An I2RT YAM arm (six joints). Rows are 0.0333 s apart.
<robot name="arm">
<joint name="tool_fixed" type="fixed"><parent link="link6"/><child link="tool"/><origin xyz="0 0 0" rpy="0 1.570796 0"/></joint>
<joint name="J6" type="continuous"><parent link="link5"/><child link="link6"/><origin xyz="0.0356 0 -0.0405"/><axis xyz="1 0 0"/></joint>
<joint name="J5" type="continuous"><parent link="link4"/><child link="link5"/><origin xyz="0.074 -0.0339 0.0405"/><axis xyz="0 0 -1"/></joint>
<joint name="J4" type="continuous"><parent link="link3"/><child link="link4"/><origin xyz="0.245 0.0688 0.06"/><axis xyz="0 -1 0"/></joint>
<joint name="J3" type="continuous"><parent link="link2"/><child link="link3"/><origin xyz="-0.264 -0.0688 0"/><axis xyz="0 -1 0"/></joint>
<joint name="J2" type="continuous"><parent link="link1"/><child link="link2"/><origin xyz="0.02 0.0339 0.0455"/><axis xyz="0 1 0"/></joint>
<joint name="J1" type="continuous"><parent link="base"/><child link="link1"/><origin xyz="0 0 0.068"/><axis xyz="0 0 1"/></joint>
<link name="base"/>
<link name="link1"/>
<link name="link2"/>
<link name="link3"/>
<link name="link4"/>
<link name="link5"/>
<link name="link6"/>
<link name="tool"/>
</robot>
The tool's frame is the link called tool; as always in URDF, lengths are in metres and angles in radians. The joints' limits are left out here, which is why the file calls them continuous.
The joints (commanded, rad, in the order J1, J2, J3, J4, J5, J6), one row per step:
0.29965 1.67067 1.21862 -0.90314 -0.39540 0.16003
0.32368 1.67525 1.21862 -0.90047 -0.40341 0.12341
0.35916 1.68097 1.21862 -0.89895 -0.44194 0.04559
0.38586 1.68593 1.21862 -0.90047 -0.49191 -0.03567
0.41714 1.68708 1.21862 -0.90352 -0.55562 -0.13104
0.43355 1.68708 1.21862 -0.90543 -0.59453 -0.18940
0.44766 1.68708 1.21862 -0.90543 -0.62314 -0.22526
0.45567 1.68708 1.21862 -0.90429 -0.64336 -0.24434
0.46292 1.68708 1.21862 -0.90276 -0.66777 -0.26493
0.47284 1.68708 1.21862 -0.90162 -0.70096 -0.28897
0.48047 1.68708 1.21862 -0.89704 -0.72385 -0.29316
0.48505 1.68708 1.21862 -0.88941 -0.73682 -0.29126
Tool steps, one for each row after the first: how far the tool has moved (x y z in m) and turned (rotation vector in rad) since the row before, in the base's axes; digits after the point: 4 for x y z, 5 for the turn. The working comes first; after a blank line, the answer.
Tool pose at each row, in the base's axes (x y z in m, rotation vector in rad; the steps are taken from these numbers as rounded here):
0.2977 0.1063 0.2188 -0.26993 2.94226 0.64899
0.2956 0.1139 0.2176 -0.35962 2.93148 0.65898
0.2916 0.1257 0.2165 -0.52838 2.89711 0.71007
0.2877 0.1350 0.2157 -0.68632 2.84982 0.77637
0.2821 0.1456 0.2164 -0.86564 2.77355 0.86110
0.2789 0.1511 0.2171 -0.96692 2.71853 0.91162
0.2763 0.1557 0.2177 -1.03326 2.67780 0.94966
0.2748 0.1585 0.2182 -1.06871 2.65180 0.97690
0.2734 0.1611 0.2187 -1.10427 2.62178 1.00951
0.2713 0.1646 0.2195 -1.14663 2.58357 1.05437
0.2701 0.1674 0.2201 -1.16228 2.56267 1.08697
0.2698 0.1692 0.2205 -1.16712 2.54898 1.10521

-0.0021 0.0076 -0.0012 0.00439 -0.01154 0.05870
-0.0040 0.0118 -0.0011 0.03072 -0.01851 0.11296
-0.0039 0.0093 -0.0008 0.04265 -0.01567 0.10795
-0.0056 0.0106 0.0007 0.05927 -0.02212 0.12491
-0.0032 0.0055 0.0007 0.03829 -0.01541 0.07208
-0.0026 0.0046 0.0006 0.02892 -0.00905 0.04855
-0.0015 0.0028 0.0005 0.02055 -0.00385 0.02706
-0.0014 0.0026 0.0005 0.02480 -0.00344 0.02807
-0.0021 0.0035 0.0008 0.03309 -0.00158 0.03477
-0.0012 0.0028 0.0006 0.02271 0.00349 0.01535
-0.0003 0.0018 0.0004 0.01445 0.00040 0.00589

